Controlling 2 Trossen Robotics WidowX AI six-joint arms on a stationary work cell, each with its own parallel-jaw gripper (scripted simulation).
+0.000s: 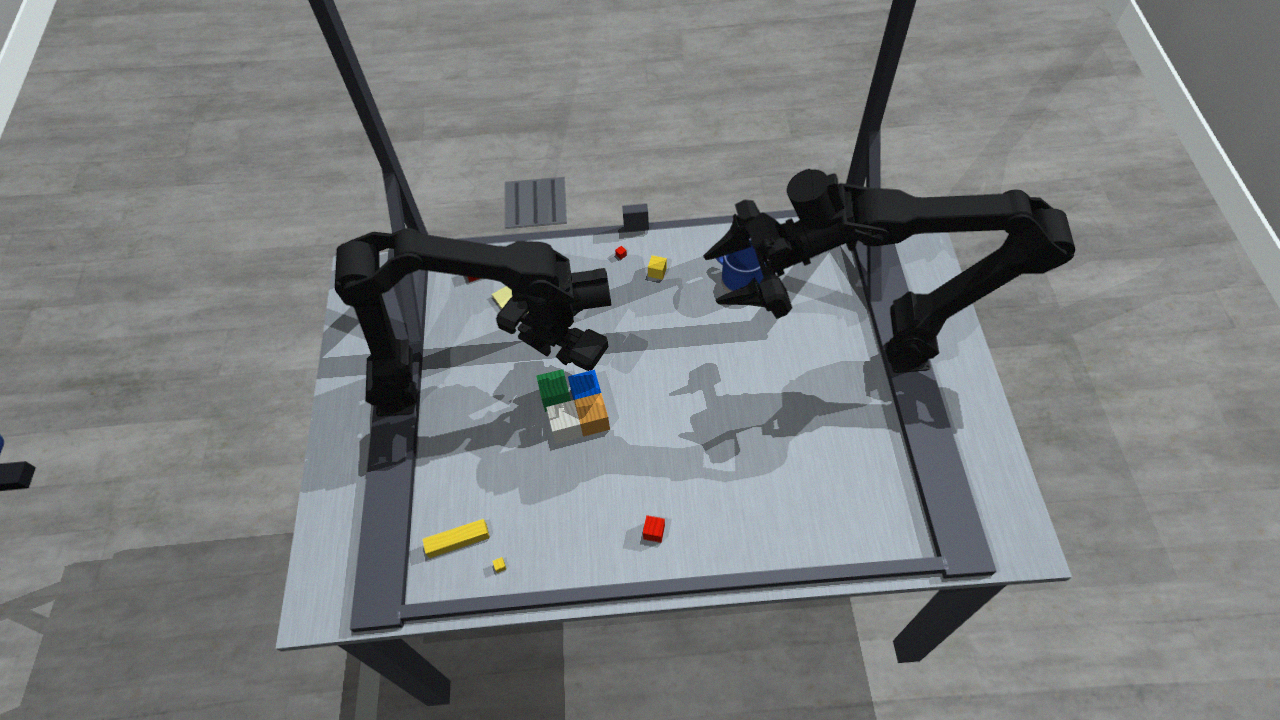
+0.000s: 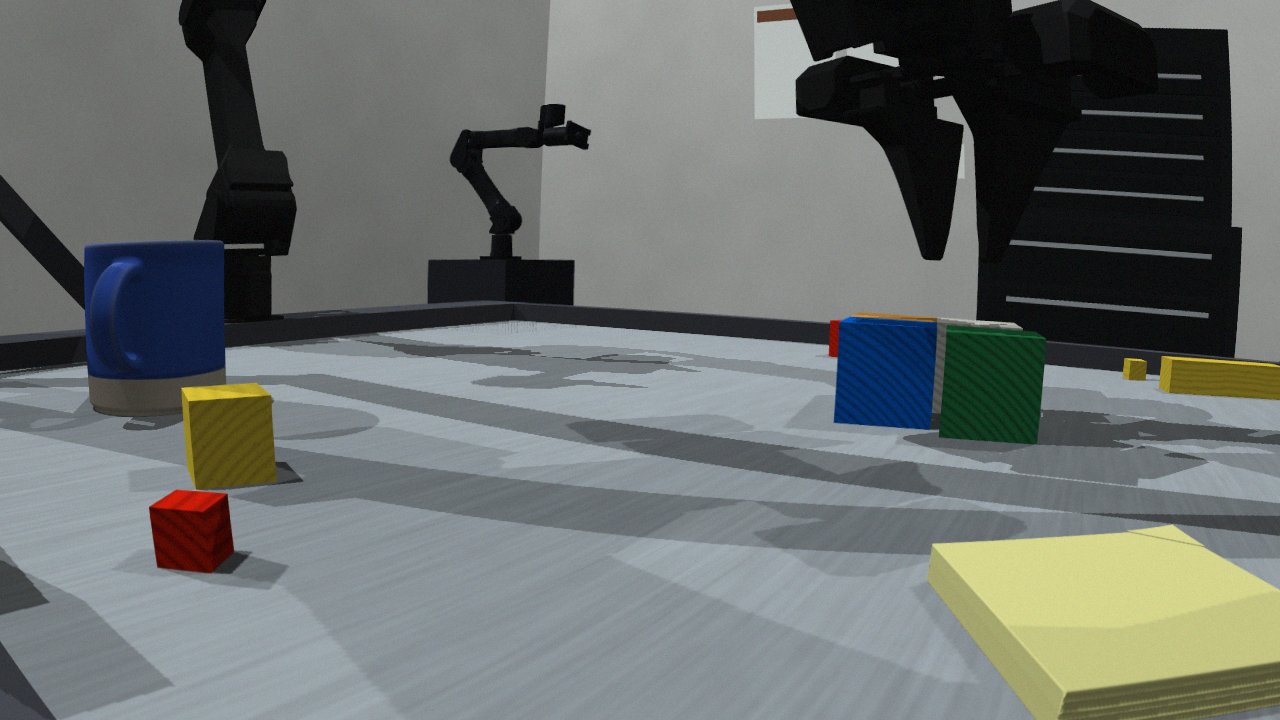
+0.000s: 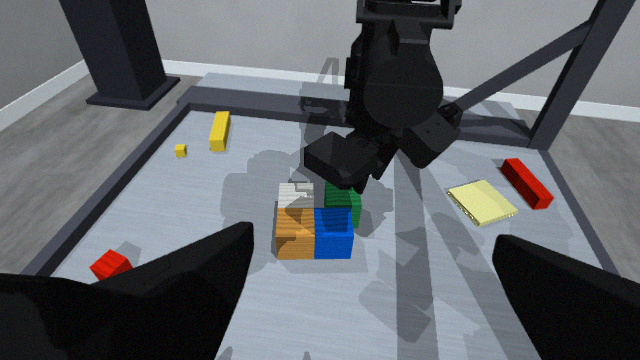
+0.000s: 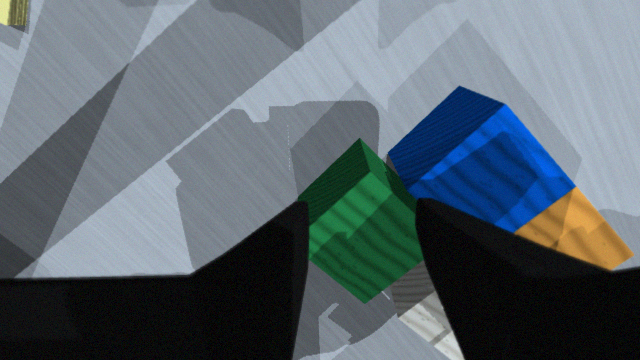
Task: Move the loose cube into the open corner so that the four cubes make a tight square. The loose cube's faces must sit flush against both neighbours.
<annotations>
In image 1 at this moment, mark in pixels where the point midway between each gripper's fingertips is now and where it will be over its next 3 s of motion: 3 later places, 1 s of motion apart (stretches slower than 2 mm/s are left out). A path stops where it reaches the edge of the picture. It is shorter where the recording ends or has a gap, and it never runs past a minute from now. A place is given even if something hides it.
My left gripper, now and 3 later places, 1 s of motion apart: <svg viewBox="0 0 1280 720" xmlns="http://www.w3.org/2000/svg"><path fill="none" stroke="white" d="M710 279L713 287L700 299L684 315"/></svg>
My right gripper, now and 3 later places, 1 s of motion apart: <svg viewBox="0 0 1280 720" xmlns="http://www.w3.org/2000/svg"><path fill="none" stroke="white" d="M557 358L560 356L564 371L566 362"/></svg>
</annotations>
